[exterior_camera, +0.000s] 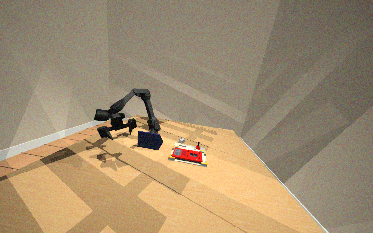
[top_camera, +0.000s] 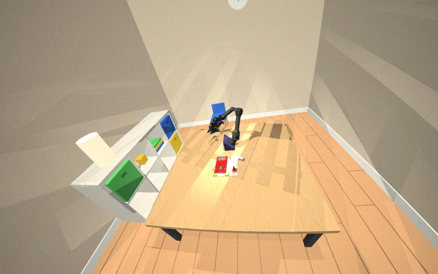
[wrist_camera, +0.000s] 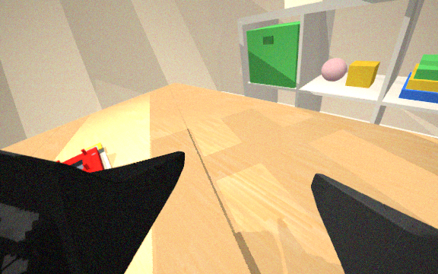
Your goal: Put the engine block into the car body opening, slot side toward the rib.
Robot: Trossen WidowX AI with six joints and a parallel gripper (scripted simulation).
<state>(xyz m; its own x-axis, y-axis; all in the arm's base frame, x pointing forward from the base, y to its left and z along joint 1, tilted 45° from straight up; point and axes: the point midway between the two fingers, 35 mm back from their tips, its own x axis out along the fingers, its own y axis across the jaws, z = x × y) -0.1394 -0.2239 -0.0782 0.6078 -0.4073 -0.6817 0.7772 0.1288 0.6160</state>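
Now: gripper tip 34 cm short of the grey engine block, 31 cm to the right of it and 14 cm above it.
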